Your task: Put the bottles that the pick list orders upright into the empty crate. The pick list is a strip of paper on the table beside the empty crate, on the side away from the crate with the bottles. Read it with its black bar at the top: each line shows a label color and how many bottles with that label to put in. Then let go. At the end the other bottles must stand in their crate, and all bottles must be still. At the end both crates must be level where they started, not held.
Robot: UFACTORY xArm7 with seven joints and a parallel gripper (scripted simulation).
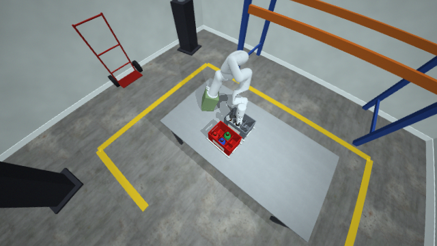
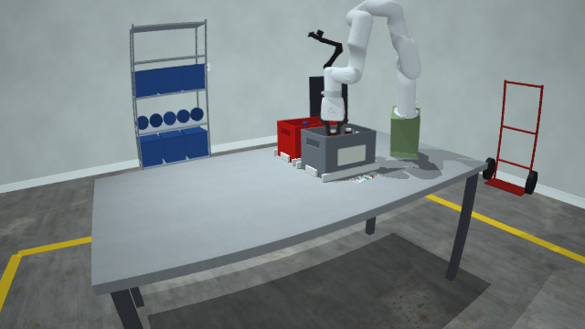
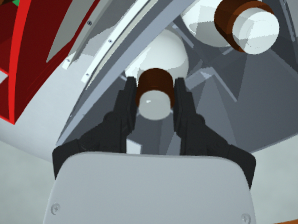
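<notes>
Right now the green-labelled bottle is 15 cm to the right of my hand, 7 cm below it and 3 cm behind it. Round my hand: red crate (19 cm to the right, 8 cm below, 4 cm behind); grey crate (8 cm below, 4 cm to the left, 1 cm ahead); white-label bottle (9 cm behind, 7 cm below, 2 cm to the left).
</notes>
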